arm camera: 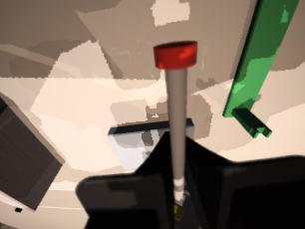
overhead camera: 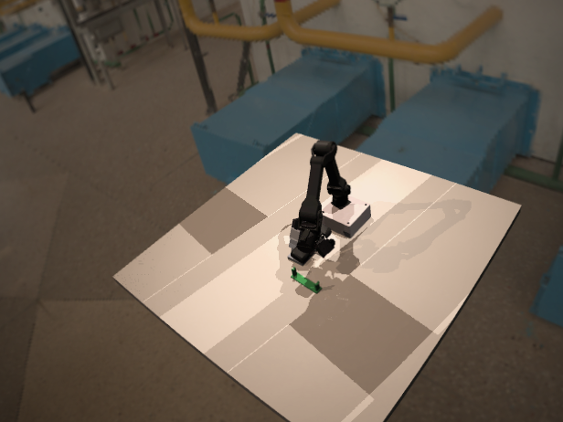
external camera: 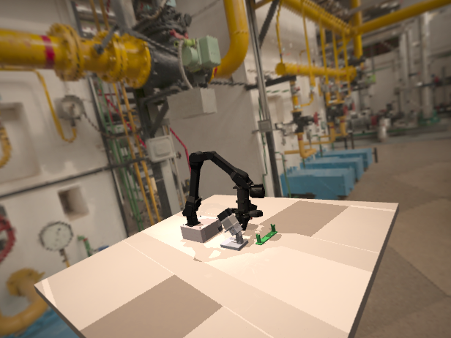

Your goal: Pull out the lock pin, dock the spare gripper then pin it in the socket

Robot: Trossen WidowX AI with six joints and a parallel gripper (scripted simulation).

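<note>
My gripper tip is 60 mm to the left of the grey mount. The rest, counted from my gripper tip: green cradle: 80 mm ahead, 60 mm to the left, 20 mm below; then spare gripper: 70 mm to the right, 70 mm above, 10 mm behind.
</note>
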